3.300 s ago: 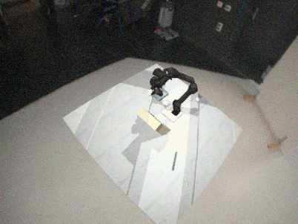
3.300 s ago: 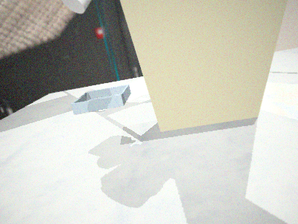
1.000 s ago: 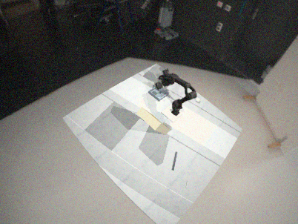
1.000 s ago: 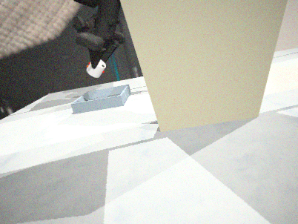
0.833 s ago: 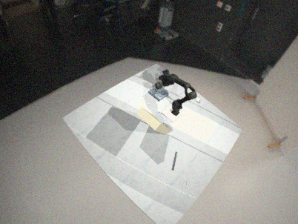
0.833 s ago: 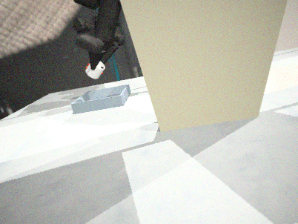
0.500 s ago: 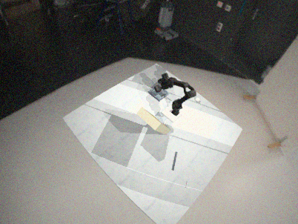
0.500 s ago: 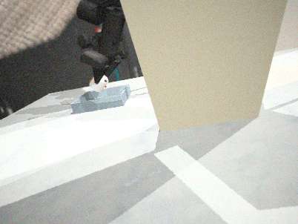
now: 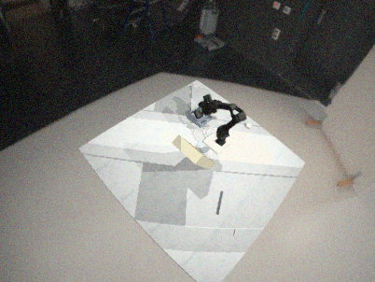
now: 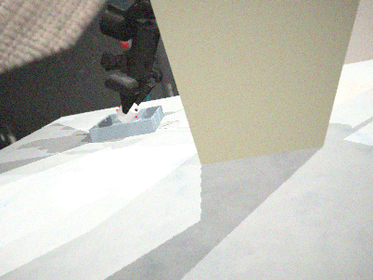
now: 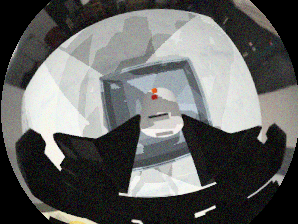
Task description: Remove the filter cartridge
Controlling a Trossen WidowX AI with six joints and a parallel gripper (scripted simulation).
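Right now my gripper tip is right at the round filter cartridge. Round my gripper tip: service panel 410 mm ahead, 250 mm to the left, 130 mm above; then tray 10 mm to the right, 40 mm below.
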